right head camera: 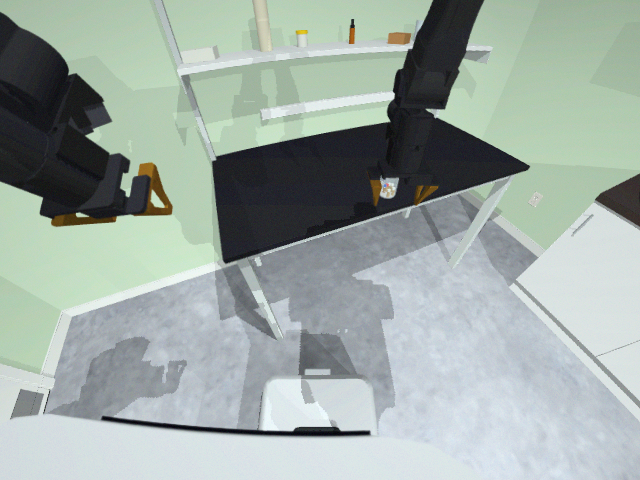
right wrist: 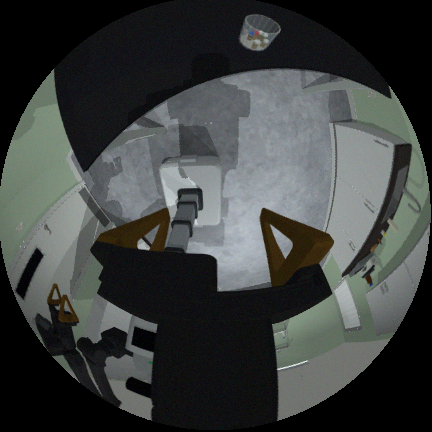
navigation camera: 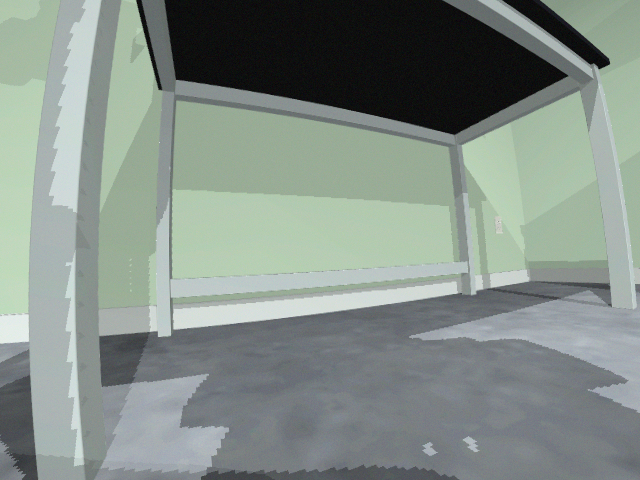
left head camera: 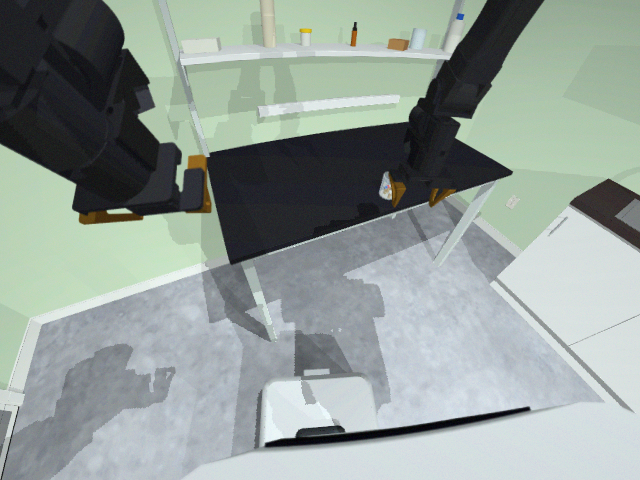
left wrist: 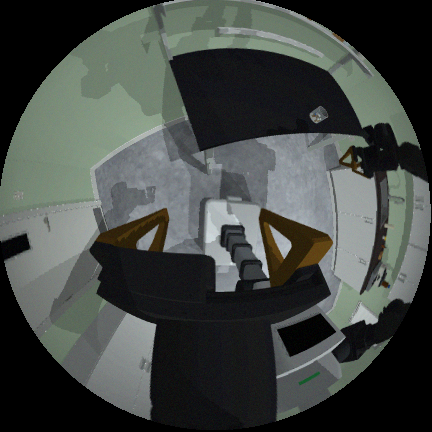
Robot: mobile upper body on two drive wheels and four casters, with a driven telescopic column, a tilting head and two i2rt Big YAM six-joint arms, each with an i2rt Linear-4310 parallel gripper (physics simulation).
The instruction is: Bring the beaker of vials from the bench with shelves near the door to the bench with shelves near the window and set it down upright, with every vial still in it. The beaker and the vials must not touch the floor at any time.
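A clear beaker (left head camera: 385, 187) (right head camera: 388, 188) (left wrist: 318, 115) (right wrist: 259, 35) with several small vials, some with red, blue and white parts, stands upright on the black bench (left head camera: 289, 191) (right head camera: 289, 196) (left wrist: 250, 90) (right wrist: 110, 90), near its front edge. No door or window shows to tell which bench it is. My right gripper (left head camera: 416, 200) (right head camera: 397, 202) (right wrist: 214, 212) is open and empty. It overlaps the beaker in the head views, but in the right wrist view the beaker lies well beyond the fingertips. My left gripper (left head camera: 175, 212) (right head camera: 142, 215) (left wrist: 213, 212) is open and empty, off the bench's left side.
A wall shelf (left head camera: 330, 53) (right head camera: 330, 53) above the bench holds bottles, boxes and a jar. Bench legs (left head camera: 454, 232) (navigation camera: 64, 232) stand near the base. A white cabinet (left head camera: 563, 268) (right head camera: 584, 289) with a dark top is at the right.
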